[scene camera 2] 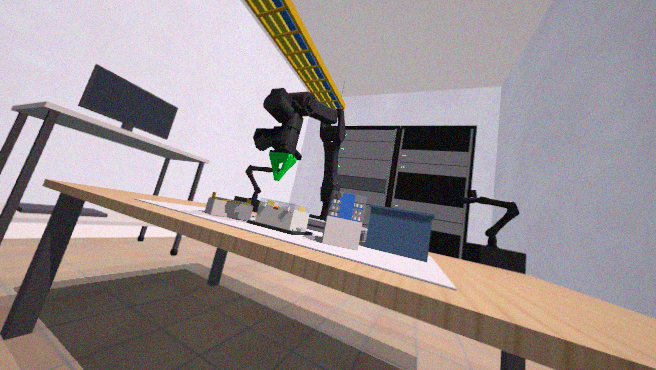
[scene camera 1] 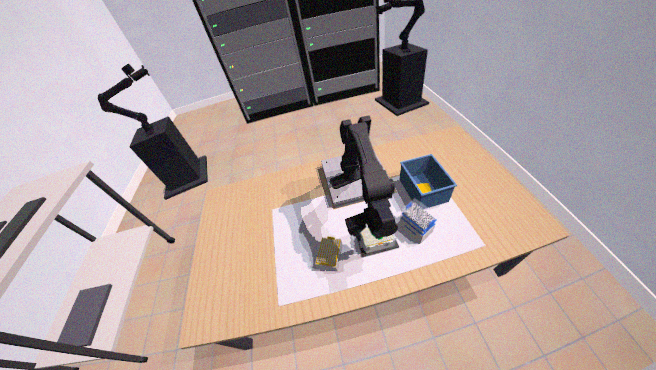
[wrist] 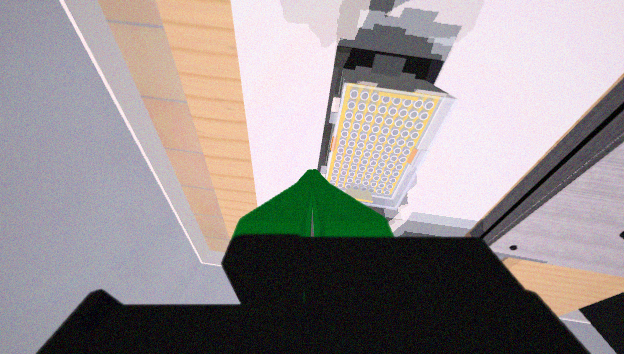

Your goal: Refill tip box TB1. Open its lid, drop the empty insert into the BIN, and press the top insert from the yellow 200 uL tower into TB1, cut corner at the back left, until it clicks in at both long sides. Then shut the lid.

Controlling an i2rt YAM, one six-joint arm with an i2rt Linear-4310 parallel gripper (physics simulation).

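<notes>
Tip box TB1 (scene camera 1: 378, 246) (scene camera 2: 280, 219) (wrist: 372, 145) stands on a dark base and holds a yellow insert full of tips, seen through the clear lid. The clear lid (scene camera 2: 286, 205) (wrist: 439, 120) lies down over the box; whether it is fully latched I cannot tell. Orange clips show at both long sides. My gripper (scene camera 2: 278, 178) (wrist: 312, 177) is shut and empty, with its green fingertips above the box. In scene camera 1 the arm mostly hides the fingers. The yellow tower (scene camera 1: 327, 254) (scene camera 2: 227, 209) stands left of TB1. A yellow insert (scene camera 1: 424, 188) lies inside the blue BIN (scene camera 1: 439, 196) (scene camera 2: 400, 234).
A grey box with blue-and-white tip racks (scene camera 1: 419, 221) (scene camera 2: 342, 232) stands between TB1 and the BIN. A white mat (scene camera 1: 300, 292) (scene camera 2: 430, 277) lies under the boxes on the wooden table (scene camera 1: 225, 280) (scene camera 2: 500, 285). The arm's grey base plate (scene camera 1: 340, 199) is behind TB1.
</notes>
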